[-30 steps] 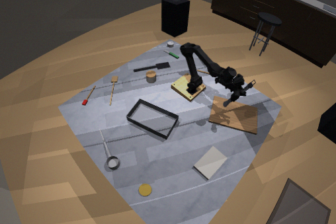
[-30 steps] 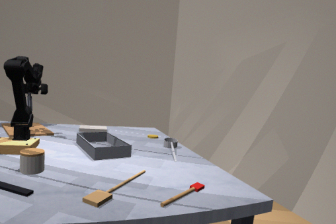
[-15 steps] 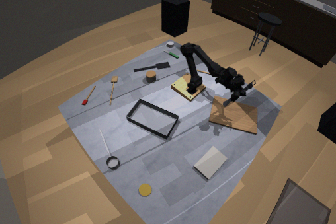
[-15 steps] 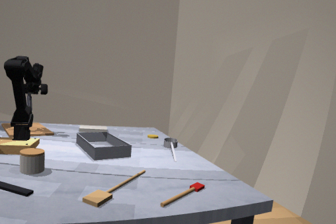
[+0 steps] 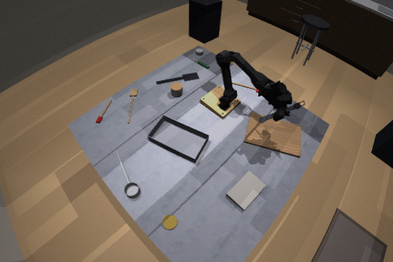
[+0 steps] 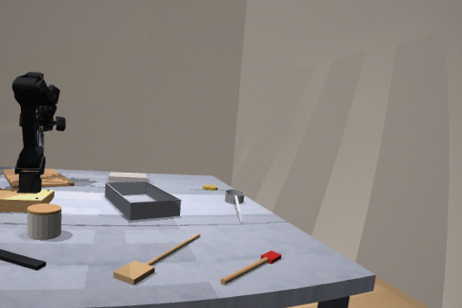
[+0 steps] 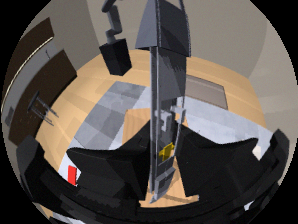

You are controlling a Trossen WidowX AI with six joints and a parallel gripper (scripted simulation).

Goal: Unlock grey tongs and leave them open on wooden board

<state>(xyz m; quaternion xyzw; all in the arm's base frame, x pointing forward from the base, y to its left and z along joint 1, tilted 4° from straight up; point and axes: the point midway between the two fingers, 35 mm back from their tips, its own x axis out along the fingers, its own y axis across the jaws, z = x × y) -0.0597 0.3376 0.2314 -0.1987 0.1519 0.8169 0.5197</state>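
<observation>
My gripper tip is now 20 mm short of the yellow lock piece, 30 mm to the left of it and 20 mm below it. Also, from my gripper tip: wooden board 20 mm to the right, 210 mm below; then white slab 420 mm ahead, 70 mm to the left, 200 mm below; then red-headed spatula 230 mm behind, 350 mm to the right, 210 mm below.
</observation>
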